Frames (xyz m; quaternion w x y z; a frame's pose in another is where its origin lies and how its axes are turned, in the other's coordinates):
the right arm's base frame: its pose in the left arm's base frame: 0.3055 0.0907 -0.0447 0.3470 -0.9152 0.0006 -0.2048
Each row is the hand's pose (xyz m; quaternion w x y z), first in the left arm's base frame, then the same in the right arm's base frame.
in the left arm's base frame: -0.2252 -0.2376 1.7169 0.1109 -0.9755 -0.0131 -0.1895
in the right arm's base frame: 0.2205 -0.9450 -1.5972 0.9701 -0.2342 -0.0310 -0.0556
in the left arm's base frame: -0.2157 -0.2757 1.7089 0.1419 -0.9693 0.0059 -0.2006
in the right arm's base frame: 0.2317 -0.9096 -1.6124 0.9775 -0.2076 -0.0130 -0.0357
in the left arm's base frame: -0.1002 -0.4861 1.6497 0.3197 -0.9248 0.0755 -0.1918
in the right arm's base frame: 0.3455 -0.6960 -1.6627 0.9967 -0.0437 0.0121 0.0675
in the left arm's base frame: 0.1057 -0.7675 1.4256 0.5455 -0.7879 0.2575 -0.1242
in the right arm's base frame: 0.4905 -0.3109 -1.6128 0.9360 0.1732 0.0413 0.3038
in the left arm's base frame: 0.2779 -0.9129 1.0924 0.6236 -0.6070 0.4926 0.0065
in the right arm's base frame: 0.5443 0.0355 -1.4154 0.7709 0.2592 0.0403 0.5804
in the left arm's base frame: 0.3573 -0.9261 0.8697 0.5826 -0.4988 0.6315 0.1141
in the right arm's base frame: 0.5355 0.1982 -1.2436 0.6357 0.2307 0.0122 0.7366
